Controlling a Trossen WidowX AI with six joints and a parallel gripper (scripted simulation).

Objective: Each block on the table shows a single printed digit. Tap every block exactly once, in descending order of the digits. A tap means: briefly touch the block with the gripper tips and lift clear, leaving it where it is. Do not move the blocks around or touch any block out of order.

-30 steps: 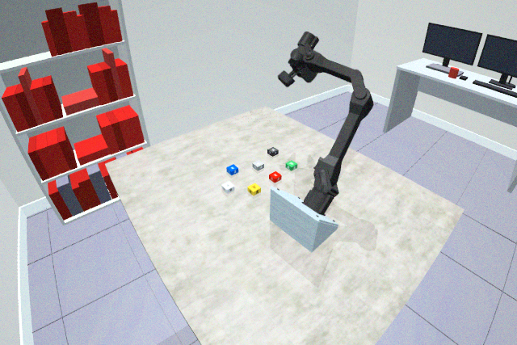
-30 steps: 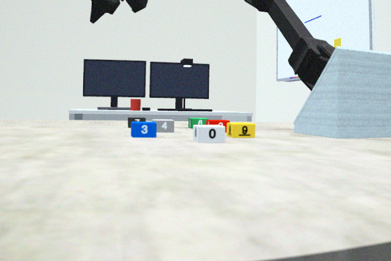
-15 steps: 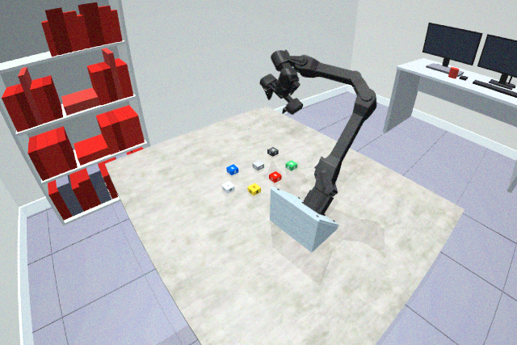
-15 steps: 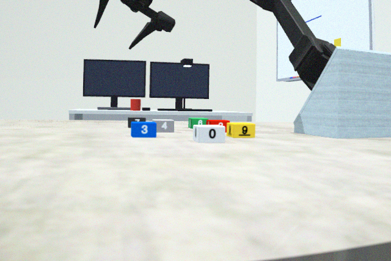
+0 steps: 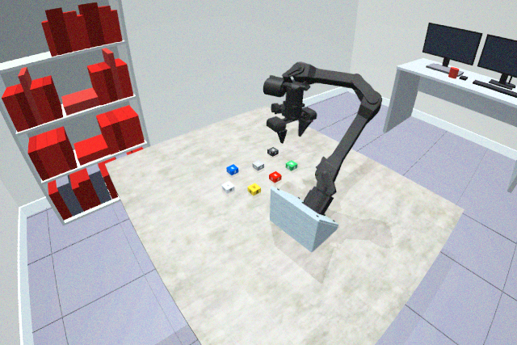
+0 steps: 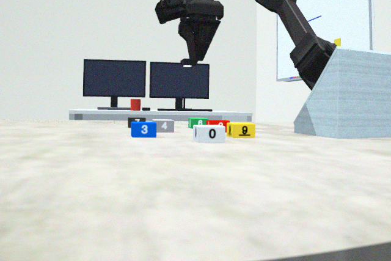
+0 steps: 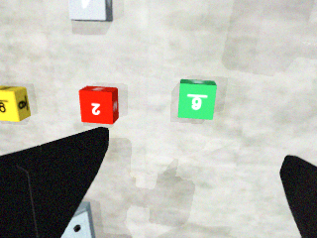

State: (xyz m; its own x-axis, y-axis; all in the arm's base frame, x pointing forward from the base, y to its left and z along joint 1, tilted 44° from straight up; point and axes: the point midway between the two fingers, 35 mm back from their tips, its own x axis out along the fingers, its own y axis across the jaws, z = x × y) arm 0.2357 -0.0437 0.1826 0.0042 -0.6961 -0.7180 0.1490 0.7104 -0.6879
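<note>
Now: gripper tip 190 mm to the right of the yellow block, 110 mm above it and 10 mm past it. From my gripper tip the other things lie so: black block (110 mm below, 110 mm ahead, 20 mm to the right); red block (110 mm below, 90 mm to the left, 10 mm behind); green block (110 mm below, 10 mm to the right, 10 mm behind).
</note>
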